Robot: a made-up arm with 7 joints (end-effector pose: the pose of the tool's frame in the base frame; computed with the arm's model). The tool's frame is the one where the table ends. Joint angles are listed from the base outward.
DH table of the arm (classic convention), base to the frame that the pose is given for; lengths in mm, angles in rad. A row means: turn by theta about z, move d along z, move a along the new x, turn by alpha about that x. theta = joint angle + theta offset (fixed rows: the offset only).
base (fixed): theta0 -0.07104  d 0  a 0  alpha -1.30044
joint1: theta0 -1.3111  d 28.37  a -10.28  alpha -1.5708
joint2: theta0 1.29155  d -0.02  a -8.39  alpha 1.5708
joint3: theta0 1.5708  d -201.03  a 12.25  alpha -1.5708
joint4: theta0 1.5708  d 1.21  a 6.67  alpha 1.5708
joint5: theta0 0  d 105.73  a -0.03  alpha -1.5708
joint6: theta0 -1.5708  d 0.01  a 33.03  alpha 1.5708
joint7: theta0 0  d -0.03  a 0  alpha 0
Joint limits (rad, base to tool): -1.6..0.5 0..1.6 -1.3..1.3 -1.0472..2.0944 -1.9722..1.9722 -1.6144..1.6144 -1.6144..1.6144
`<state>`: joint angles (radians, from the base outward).
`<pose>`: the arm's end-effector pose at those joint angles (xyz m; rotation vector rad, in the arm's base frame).
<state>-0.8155 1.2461 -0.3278 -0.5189 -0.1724 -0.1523 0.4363</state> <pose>0.1758 0.1113 0.0040 0.7925 -1.1014 -0.2509</pose>
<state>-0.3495 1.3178 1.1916 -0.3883 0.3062 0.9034 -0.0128</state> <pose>0.0588 0.2385 0.0919 0.8715 -0.4465 1.4558</pose>
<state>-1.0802 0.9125 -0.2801 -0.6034 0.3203 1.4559 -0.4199</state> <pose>0.2053 0.1031 0.0149 0.9211 0.1061 0.1462</pose>
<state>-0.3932 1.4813 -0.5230 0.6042 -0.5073 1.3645 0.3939</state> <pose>0.1092 0.3080 -0.0677 1.2100 1.6816 1.2140</pose>
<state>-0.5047 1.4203 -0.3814 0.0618 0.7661 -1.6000 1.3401</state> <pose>0.1463 0.1916 -0.0598 0.4969 -1.3686 -0.8332</pose>
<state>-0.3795 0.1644 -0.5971 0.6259 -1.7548 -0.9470 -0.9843</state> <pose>0.1402 0.0318 -0.2731 -0.9553 -0.4756 -0.3184</pose>
